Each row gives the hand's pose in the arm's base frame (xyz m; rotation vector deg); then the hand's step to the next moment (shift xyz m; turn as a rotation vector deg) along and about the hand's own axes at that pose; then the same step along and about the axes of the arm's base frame.
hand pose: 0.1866 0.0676 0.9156 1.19 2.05 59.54
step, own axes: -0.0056 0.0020 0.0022 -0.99 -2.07 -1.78
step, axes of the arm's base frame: -0.0045 -0.0038 0.0024 1.21 -1.90 -1.83
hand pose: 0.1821 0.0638 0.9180 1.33 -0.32 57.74
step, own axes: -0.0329 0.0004 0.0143 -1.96 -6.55 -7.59
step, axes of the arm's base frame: -0.0178 -0.0279 0.0138 4.45 -4.98 -7.73
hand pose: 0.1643 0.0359 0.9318 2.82 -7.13 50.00
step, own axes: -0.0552 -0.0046 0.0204 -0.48 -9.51 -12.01
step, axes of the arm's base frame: -0.0334 -0.0469 0.0131 8.05 -5.34 -11.90
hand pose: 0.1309 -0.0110 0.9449 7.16 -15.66 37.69
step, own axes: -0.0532 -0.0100 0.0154 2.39 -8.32 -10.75
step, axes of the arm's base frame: -0.0373 -0.0421 -0.0009 9.22 -2.98 -9.83
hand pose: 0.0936 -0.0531 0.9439 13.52 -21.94 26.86
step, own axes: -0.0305 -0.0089 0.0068 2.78 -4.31 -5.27
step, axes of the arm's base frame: -0.0229 -0.0218 -0.0076 5.96 -1.03 -4.19
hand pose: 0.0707 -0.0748 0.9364 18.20 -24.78 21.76
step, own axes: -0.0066 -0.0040 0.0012 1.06 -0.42 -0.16
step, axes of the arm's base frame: -0.0043 -0.0059 -0.0029 1.12 -0.01 0.26
